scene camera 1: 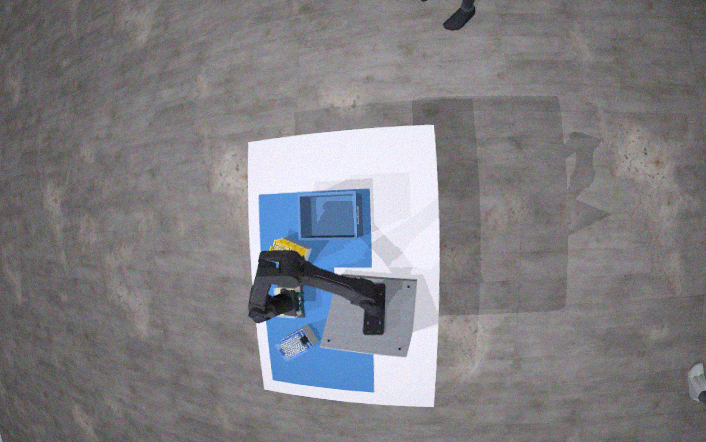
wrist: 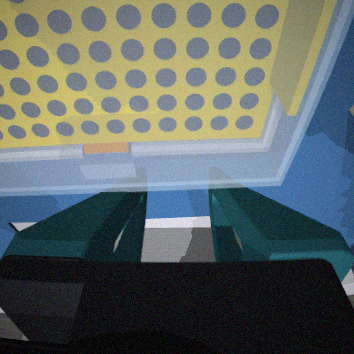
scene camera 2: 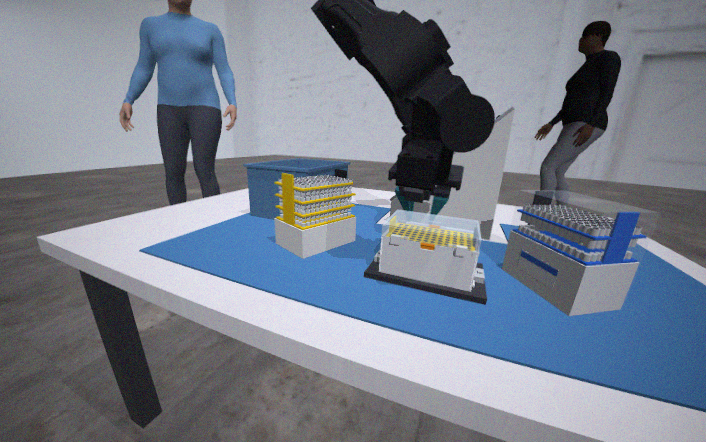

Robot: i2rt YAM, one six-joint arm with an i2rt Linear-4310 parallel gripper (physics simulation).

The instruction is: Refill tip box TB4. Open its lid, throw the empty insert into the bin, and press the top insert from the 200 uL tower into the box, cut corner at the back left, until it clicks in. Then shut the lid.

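The tip box [scene camera 2: 427, 262] sits on a black base [scene camera 2: 429, 287]; the arm mostly hides it in scene camera 1. Its clear lid [scene camera 2: 461, 224] [wrist: 250, 177] is shut over an empty yellow insert [scene camera 2: 437, 236] [wrist: 165, 77]. My gripper [scene camera 1: 300, 302] [scene camera 2: 423, 209] [wrist: 177, 177] is partly open and empty, pointing down at the box's robot-facing side. Both fingertips show through the lid's rim, near its tab; whether they touch it I cannot tell. The yellow tower [scene camera 1: 291, 247] [scene camera 2: 323, 208] holds several stacked inserts with tips. The blue bin [scene camera 1: 356, 216] [scene camera 2: 260, 190] stands behind it.
A blue-trimmed tower [scene camera 1: 295, 343] [scene camera 2: 578, 244] with stacked tips and a clear cover stands on the other side of the box. A grey panel [scene camera 1: 395, 322] lies around the arm's base. Blue mat [scene camera 1: 338, 372] covers part of the white table [scene camera 1: 338, 156]. Two people stand beyond the table.
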